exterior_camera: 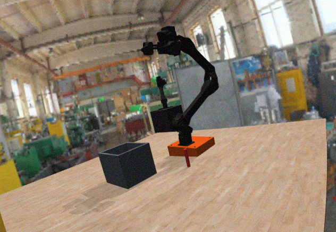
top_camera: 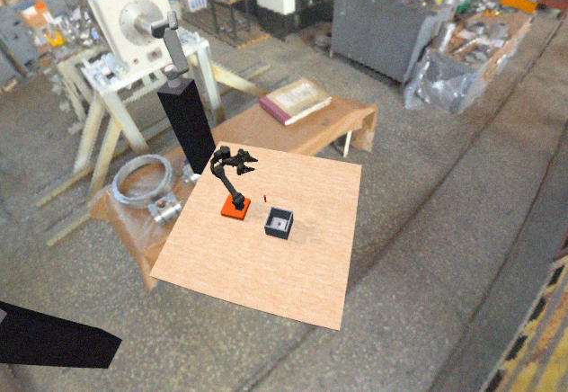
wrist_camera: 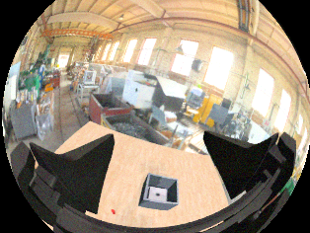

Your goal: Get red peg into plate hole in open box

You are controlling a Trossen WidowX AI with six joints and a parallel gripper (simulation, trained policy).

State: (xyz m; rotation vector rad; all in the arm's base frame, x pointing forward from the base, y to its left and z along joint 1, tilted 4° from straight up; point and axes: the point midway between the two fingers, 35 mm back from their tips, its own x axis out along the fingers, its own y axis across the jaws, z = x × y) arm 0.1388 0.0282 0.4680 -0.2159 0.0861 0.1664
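Now: the red peg 1 cm behind my gripper tip, 6 cm to the left of it and 47 cm below it. Also, from my gripper tip: grey plate 16 cm ahead, 12 cm to the right, 46 cm below.
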